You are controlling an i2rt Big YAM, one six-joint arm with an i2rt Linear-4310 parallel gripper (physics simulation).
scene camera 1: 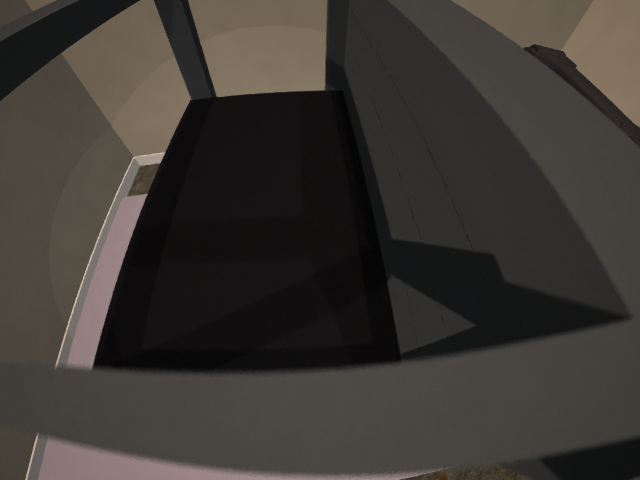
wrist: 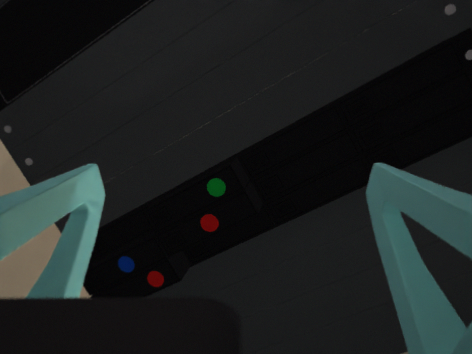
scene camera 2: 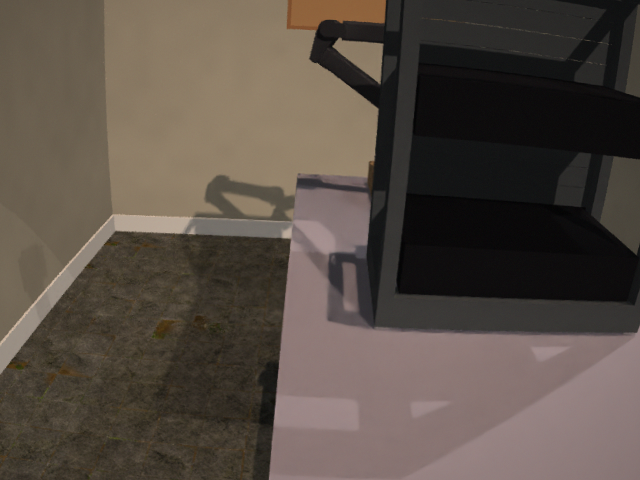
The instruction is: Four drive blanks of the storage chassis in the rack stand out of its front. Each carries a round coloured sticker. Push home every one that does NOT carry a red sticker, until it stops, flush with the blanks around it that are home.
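Places are measured from the arm's base along level axes (x ahead, y left, z up), in metres.
Where they show: gripper, between the fingertips: (wrist: 235, 178).
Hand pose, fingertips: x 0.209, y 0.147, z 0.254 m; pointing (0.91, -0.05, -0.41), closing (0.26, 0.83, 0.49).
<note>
After its pixels a point has its place.
In the wrist view, my gripper (wrist: 235, 178) {z 0.254, x 0.209, y 0.147 m} is wide open and empty, with one teal finger at each side. Between and beyond the fingers is the dark front of the storage chassis (wrist: 315, 162) {z 0.308, x 0.457, y 0.134 m}. Four stickered blanks show at its left part: a green-sticker blank (wrist: 216, 187) {z 0.279, x 0.413, y 0.045 m}, a red-sticker blank (wrist: 209, 223) {z 0.308, x 0.411, y 0.020 m} just below it, a blue-sticker blank (wrist: 126, 264) {z 0.308, x 0.401, y -0.086 m} lower left, and another red-sticker blank (wrist: 155, 279) {z 0.337, x 0.403, y -0.066 m} beside it. A paler side face shows right of the green one, and another right of the lower red one. How far each stands out is too dark to tell. The scene cameras hide the blanks.
The rack (scene camera 1: 310, 413) (scene camera 2: 506, 313) {z -0.025, x 0.756, y 0.010 m} stands on a pale pink table top (scene camera 2: 320, 454) {z -0.068, x 1.025, y -0.325 m}. The arm (scene camera 2: 351, 72) {z 0.279, x -0.024, y -0.182 m} (scene camera 1: 560, 66) {z 0.418, x -0.019, y -0.156 m} reaches behind it. Grey panels with screws (wrist: 190, 95) {z 0.185, x 0.464, y 0.049 m} lie above the chassis, and a dark grey surface (wrist: 310, 280) {z 0.429, x 0.466, y 0.065 m} lies below it.
</note>
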